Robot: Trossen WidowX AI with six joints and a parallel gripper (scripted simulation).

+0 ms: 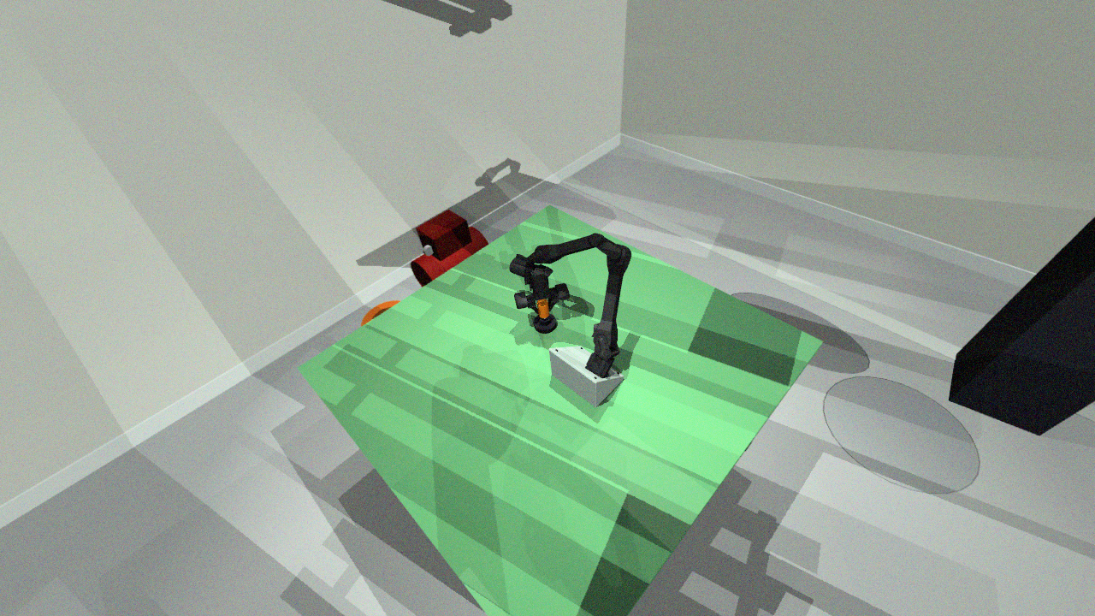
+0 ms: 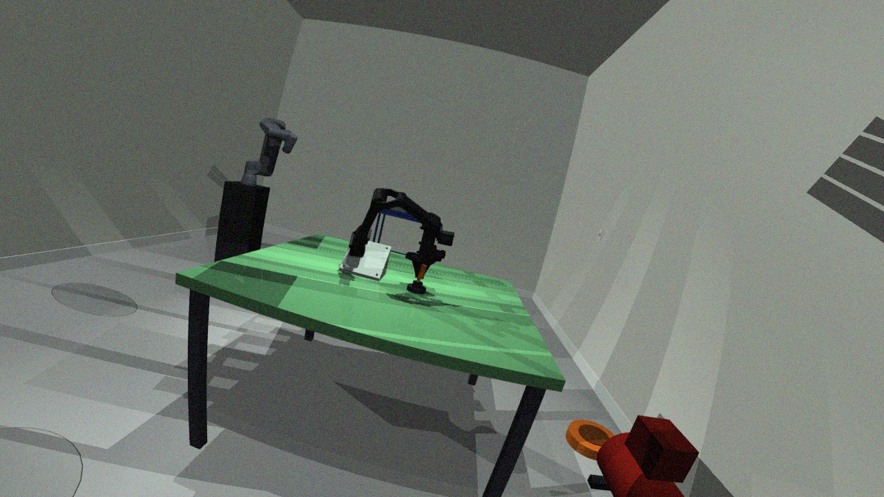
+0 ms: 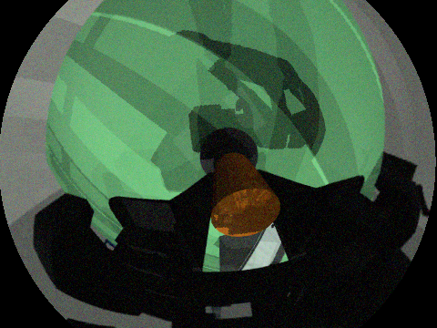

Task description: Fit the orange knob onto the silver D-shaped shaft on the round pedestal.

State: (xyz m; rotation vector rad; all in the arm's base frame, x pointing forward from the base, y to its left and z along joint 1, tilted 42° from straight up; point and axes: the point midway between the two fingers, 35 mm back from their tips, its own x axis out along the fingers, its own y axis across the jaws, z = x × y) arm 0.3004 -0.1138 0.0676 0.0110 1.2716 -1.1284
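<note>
Now: the orange knob 3 cm above my gripper tip. From my gripper tip the other things lie so: dark round pedestal: 4 cm below.
</note>
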